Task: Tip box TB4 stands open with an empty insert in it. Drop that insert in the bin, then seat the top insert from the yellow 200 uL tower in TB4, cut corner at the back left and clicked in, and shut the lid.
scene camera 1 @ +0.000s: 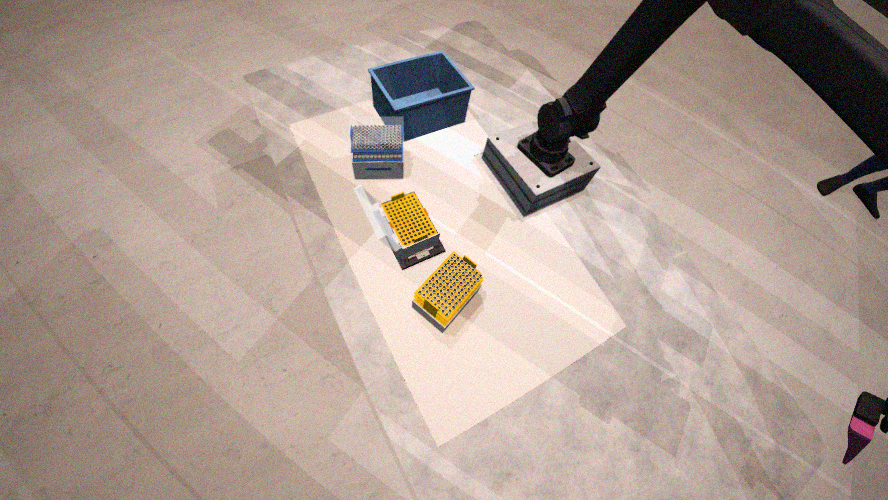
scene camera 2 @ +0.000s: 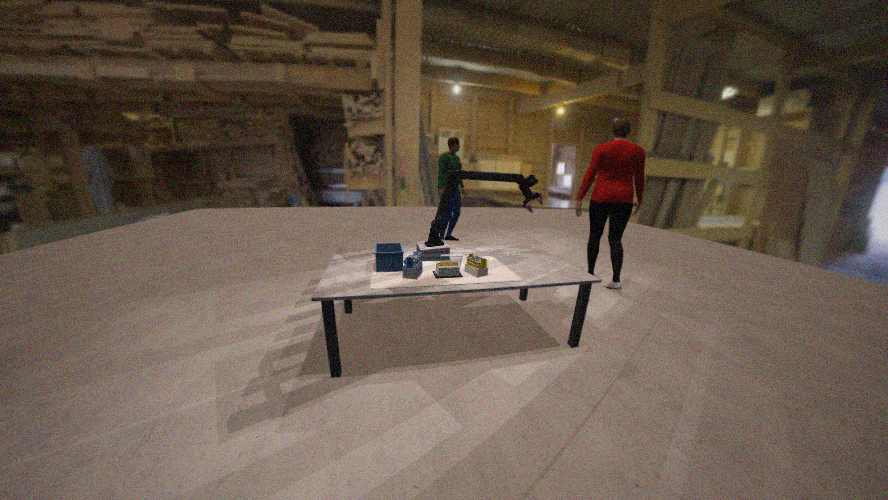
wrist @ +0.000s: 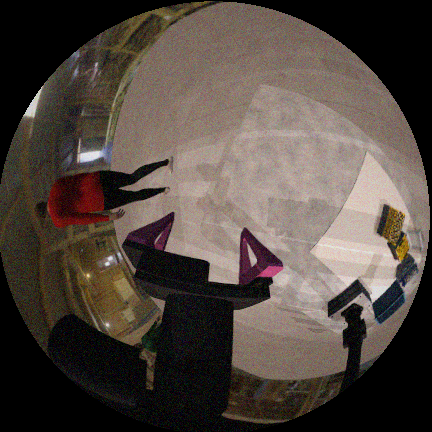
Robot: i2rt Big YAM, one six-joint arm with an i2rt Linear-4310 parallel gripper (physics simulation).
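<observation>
Tip box TB4 (scene camera 1: 422,253) (scene camera 2: 448,272) stands on the pale mat. Its clear lid (scene camera 1: 374,214) is tilted open on the left in scene camera 1. A yellow insert (scene camera 1: 410,218) (scene camera 2: 448,265) (wrist: 401,248) with empty holes sits in it. The yellow tower (scene camera 1: 448,285) (scene camera 2: 476,263) (wrist: 393,225) stands apart beside it, turned at an angle, tips in its top insert. The blue bin (scene camera 1: 434,118) (scene camera 2: 389,258) (wrist: 389,302) stands at the far end. My gripper (scene camera 2: 535,204) (wrist: 208,222) is open and empty, high and far from the boxes; one pink finger (scene camera 1: 861,428) shows in scene camera 1.
A blue tip rack stack (scene camera 1: 377,152) (scene camera 2: 411,265) (wrist: 407,270) stands between bin and TB4. The arm's base block (scene camera 1: 528,192) (scene camera 2: 433,250) (wrist: 349,298) is beside the mat (scene camera 1: 528,347). A person in red (scene camera 2: 618,167) (wrist: 77,200) and one in green (scene camera 2: 448,164) stand beyond the table (scene camera 2: 459,291).
</observation>
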